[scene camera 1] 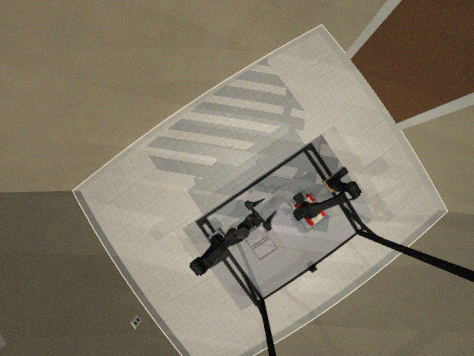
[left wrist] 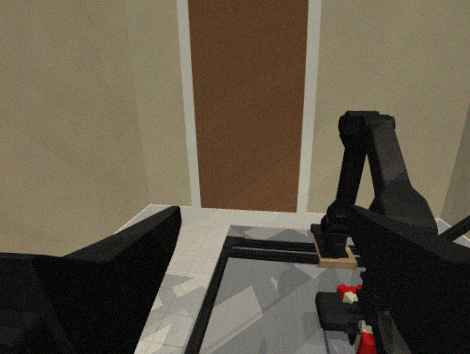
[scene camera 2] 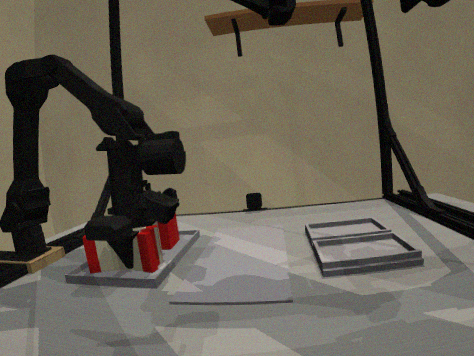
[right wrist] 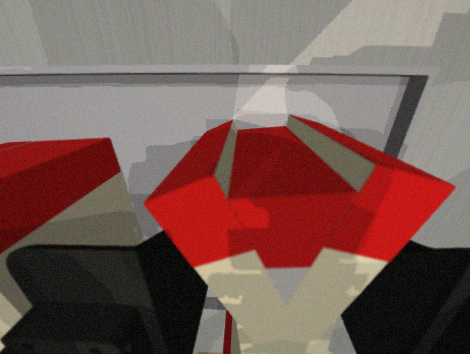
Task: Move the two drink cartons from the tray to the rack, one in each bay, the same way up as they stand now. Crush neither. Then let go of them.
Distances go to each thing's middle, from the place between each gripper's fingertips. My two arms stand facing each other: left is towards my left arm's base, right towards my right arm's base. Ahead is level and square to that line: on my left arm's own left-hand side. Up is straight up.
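Counted from my left hand, grey tray (scene camera 2: 81, 275): 210 mm behind, 260 mm to the right, 360 mm below. Pale mat (scene camera 2: 247, 265), from the same hand: 240 mm behind, 60 mm to the right, 370 mm below.
My right hand is 60 mm past the grey tray, 30 mm to the left of it and 10 mm above it. The pale mat is 90 mm behind my right hand, 170 mm to the left of it and 10 mm below it.
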